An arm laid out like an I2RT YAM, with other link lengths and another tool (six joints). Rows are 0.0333 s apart.
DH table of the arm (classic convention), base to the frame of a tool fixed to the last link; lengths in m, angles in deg. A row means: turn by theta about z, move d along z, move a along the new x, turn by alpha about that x. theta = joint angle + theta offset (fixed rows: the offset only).
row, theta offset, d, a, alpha
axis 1, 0.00, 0.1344, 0.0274, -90.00
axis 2, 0.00, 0.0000, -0.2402, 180.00
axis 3, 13.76, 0.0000, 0.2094, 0.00
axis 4, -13.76, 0.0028, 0.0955, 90.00
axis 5, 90.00, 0.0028, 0.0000, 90.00
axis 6, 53.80, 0.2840, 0.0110, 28.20
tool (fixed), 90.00, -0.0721, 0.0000, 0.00
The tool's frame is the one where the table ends.
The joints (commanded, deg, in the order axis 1, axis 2, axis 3, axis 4, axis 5, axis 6), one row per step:
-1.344 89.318 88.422 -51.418 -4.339 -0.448
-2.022 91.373 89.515 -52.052 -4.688 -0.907
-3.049 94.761 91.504 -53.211 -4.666 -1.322
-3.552 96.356 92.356 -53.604 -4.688 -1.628
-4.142 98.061 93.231 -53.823 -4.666 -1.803
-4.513 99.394 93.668 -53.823 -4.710 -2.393
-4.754 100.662 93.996 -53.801 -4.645 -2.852
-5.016 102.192 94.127 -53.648 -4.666 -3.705
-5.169 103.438 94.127 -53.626 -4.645 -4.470
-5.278 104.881 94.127 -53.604 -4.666 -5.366
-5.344 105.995 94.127 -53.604 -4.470 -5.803
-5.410 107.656 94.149 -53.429 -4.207 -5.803
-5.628 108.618 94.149 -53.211 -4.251 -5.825
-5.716 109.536 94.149 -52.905 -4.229 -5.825
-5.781 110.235 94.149 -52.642 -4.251 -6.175
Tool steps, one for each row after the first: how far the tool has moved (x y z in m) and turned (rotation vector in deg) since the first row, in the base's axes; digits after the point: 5 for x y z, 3 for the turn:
0.00189 -0.00365 -0.00795 0.050 1.559 -0.102
0.00496 -0.01122 -0.02064 -0.085 4.092 -0.805
0.00653 -0.01491 -0.02687 -0.167 5.209 -1.043
0.00896 -0.01940 -0.03333 -0.197 6.249 -1.496
0.01033 -0.02226 -0.03960 -0.417 7.111 -1.350
0.01126 -0.02454 -0.04613 -0.648 8.009 -1.237
0.01153 -0.02679 -0.05531 -0.986 9.209 -0.759
0.01051 -0.02827 -0.06364 -1.303 10.393 -0.259
0.00909 -0.02932 -0.07325 -1.622 11.761 0.432
0.00781 -0.03065 -0.08074 -1.904 12.867 0.666
0.00687 -0.03203 -0.09133 -1.979 14.350 0.508
0.00672 -0.03340 -0.09725 -1.850 15.088 0.354
0.00703 -0.03413 -0.10280 -1.796 15.701 0.273
0.00726 -0.03472 -0.10702 -1.898 16.116 0.537

